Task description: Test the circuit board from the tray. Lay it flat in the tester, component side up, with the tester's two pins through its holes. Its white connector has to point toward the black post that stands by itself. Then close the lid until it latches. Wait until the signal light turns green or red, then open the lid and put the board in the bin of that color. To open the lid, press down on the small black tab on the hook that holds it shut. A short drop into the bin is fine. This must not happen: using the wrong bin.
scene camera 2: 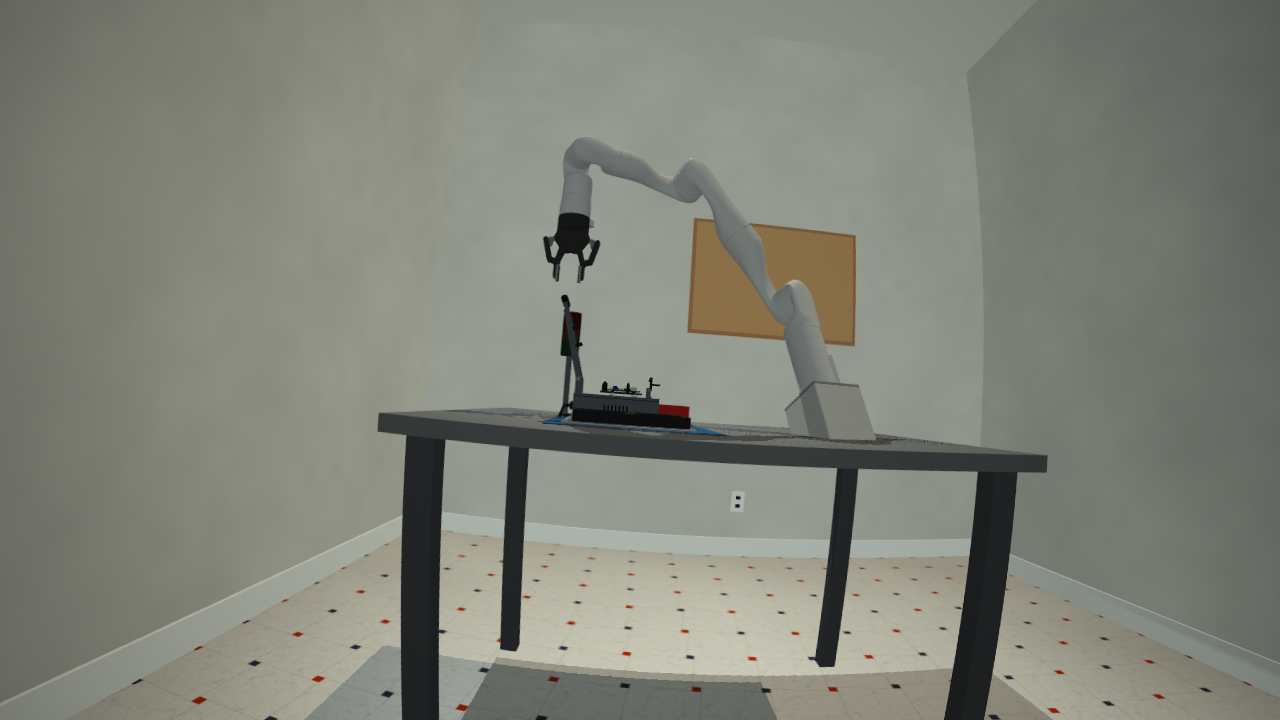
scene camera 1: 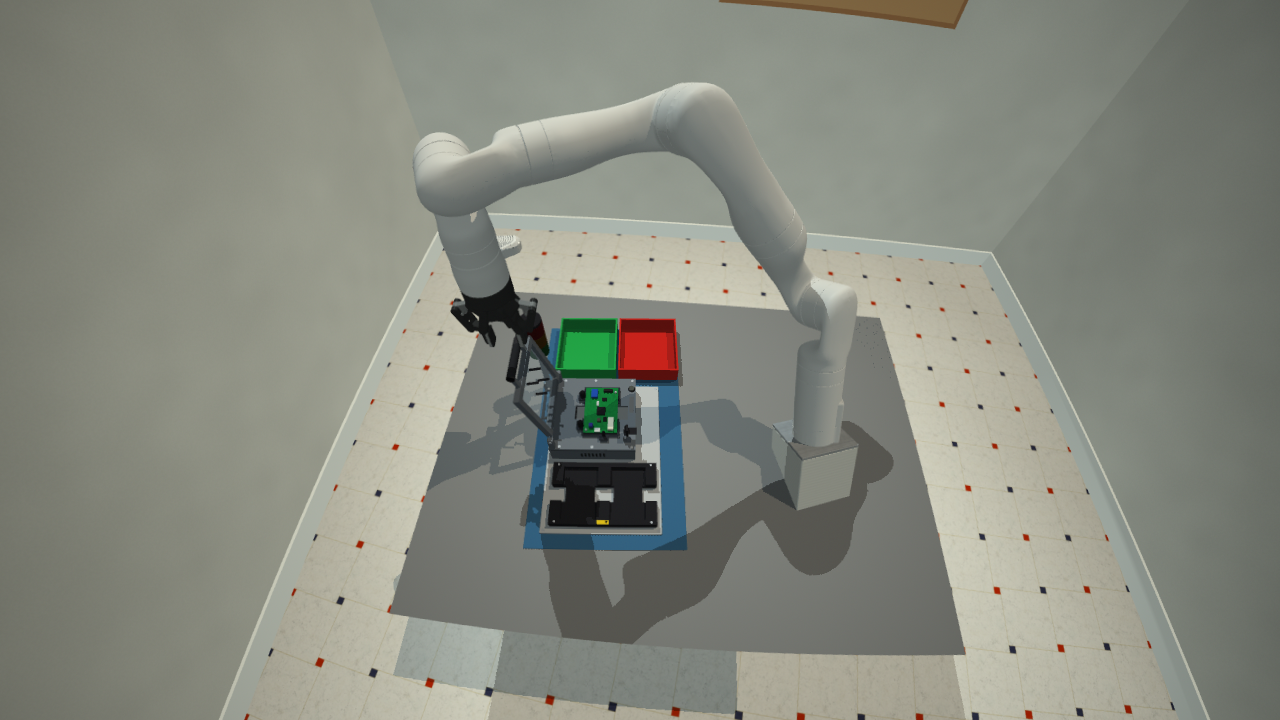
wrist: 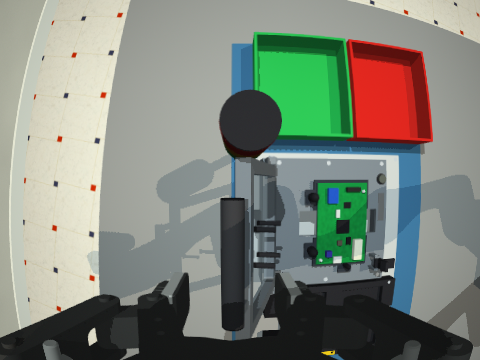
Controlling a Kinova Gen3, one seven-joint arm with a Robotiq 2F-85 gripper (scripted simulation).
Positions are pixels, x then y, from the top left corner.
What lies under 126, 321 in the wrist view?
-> The gripper.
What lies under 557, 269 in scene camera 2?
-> The gripper.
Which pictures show the gripper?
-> Scene camera 2, scene camera 1 and the wrist view: all of them.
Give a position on a red bin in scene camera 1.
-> At 647, 347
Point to a tester lid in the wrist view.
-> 244, 244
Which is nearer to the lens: the green circuit board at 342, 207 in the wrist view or the green bin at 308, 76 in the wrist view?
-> The green circuit board.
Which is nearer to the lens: the green circuit board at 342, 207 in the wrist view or the red bin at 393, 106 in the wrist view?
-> The green circuit board.
